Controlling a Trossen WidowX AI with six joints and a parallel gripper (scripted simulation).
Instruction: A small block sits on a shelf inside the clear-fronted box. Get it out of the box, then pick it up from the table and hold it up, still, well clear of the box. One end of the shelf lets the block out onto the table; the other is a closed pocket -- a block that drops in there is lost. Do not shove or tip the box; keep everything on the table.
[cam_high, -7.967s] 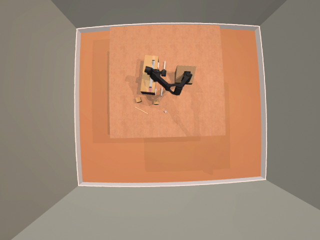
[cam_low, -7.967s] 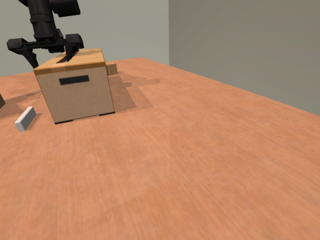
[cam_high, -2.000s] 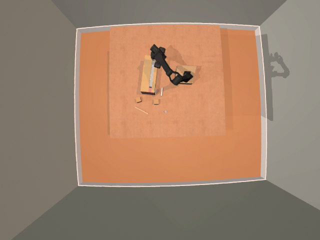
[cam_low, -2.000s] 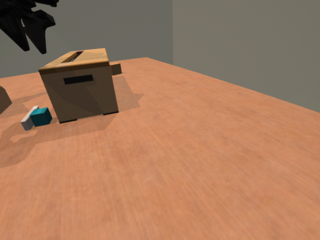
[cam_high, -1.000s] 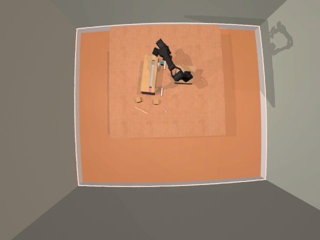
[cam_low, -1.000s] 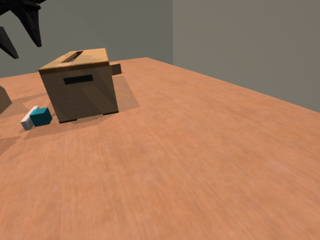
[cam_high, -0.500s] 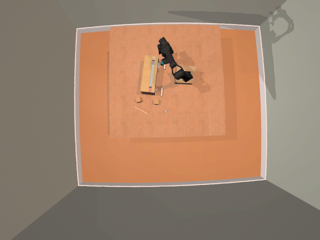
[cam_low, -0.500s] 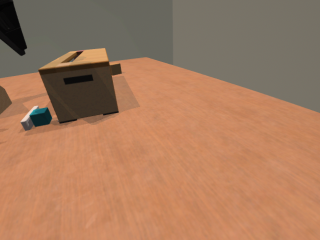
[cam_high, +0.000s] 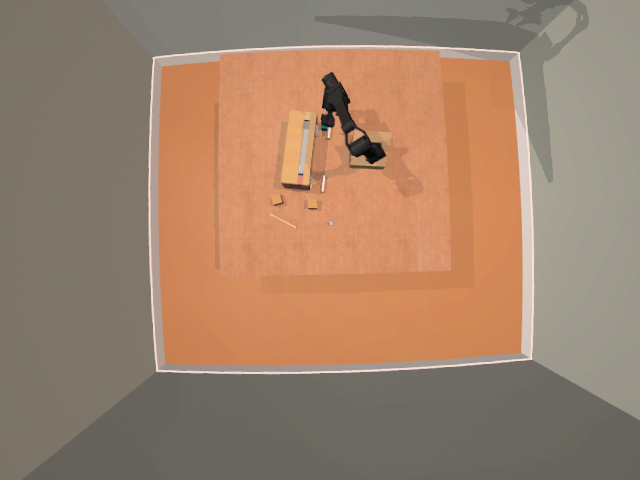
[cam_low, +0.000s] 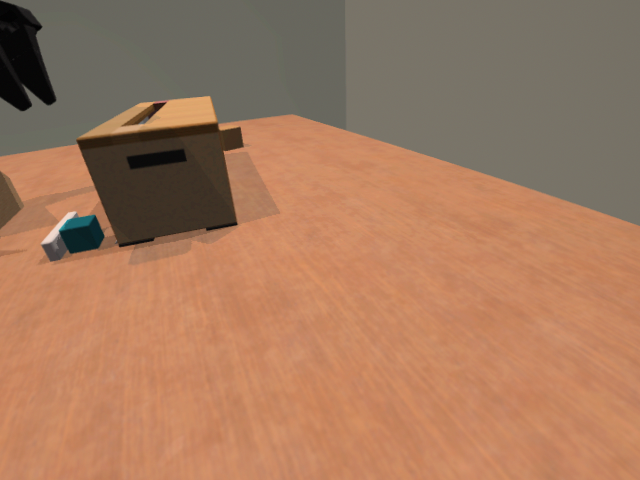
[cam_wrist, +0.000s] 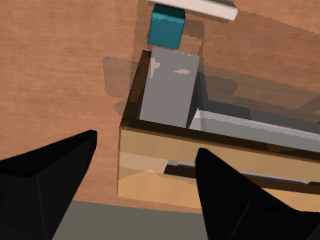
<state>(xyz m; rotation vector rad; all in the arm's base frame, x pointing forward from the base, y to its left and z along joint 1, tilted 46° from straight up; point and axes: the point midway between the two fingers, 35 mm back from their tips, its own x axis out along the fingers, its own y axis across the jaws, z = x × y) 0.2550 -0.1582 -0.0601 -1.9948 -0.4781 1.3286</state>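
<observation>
The teal block lies 150 mm below my gripper tip and 10 mm behind it. Also, from my gripper tip: thin stick 530 mm to the left, 200 mm ahead, 160 mm below; then tiny grey cube 540 mm to the left, 160 mm below, 60 mm behind; then tan box 160 mm to the left, 100 mm below, 70 mm ahead.
</observation>
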